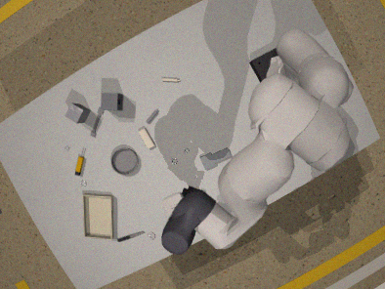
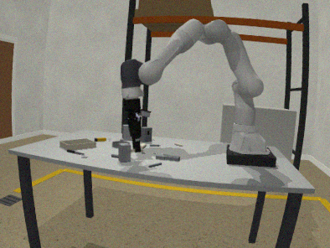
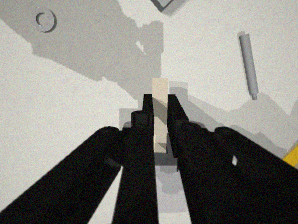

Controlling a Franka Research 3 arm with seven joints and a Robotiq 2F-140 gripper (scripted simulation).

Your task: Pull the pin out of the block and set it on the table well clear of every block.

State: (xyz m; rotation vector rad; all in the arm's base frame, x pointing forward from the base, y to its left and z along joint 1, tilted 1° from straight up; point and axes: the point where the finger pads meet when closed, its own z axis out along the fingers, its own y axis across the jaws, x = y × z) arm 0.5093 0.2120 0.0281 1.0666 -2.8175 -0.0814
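My hand is 3 cm above the cream pin and 1 cm to the right of it. From my hand the other things lie so: short grey pin (10 cm ahead, 7 cm below); grey block (4 cm to the left, 4 cm ahead, 3 cm below); grey rod (10 cm behind, 7 cm to the left, 7 cm below).
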